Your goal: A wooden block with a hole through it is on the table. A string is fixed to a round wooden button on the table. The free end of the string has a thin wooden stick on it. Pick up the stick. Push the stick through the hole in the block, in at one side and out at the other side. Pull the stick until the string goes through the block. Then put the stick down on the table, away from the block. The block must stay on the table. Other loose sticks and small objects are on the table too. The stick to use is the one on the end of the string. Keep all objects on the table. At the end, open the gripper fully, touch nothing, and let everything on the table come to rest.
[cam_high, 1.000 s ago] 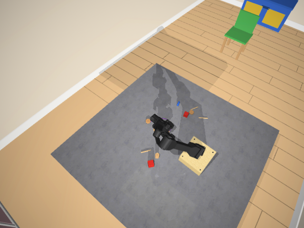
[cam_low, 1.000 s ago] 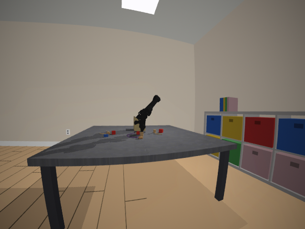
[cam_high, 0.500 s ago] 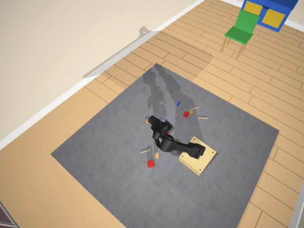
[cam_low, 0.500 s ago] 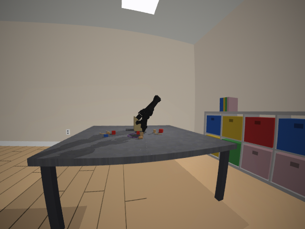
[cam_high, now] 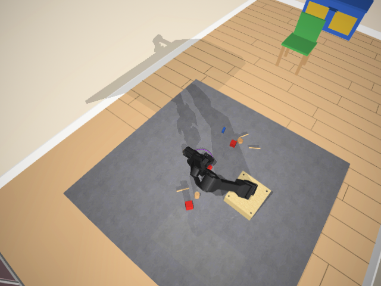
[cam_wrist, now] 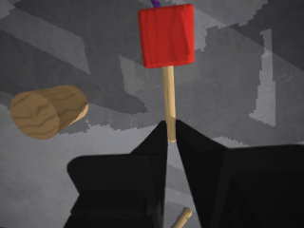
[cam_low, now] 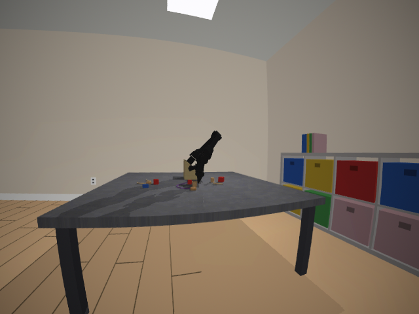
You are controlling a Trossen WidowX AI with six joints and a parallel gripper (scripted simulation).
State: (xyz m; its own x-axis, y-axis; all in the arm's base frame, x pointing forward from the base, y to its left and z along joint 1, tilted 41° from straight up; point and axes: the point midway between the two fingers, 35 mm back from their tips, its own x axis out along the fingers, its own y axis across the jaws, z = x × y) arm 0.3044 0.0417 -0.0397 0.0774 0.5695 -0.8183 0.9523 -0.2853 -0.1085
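Now: gripper tip 60 mm to the left of the red wooden block, 20 mm past it and 10 mm below it. From my gripper tip the other things lie so: wooden cylinder 80 mm ahead, 50 mm to the right, 10 mm above; stick on the string 40 mm to the right, 10 mm behind, 10 mm above; loose stick 140 mm to the left, 30 mm ahead.
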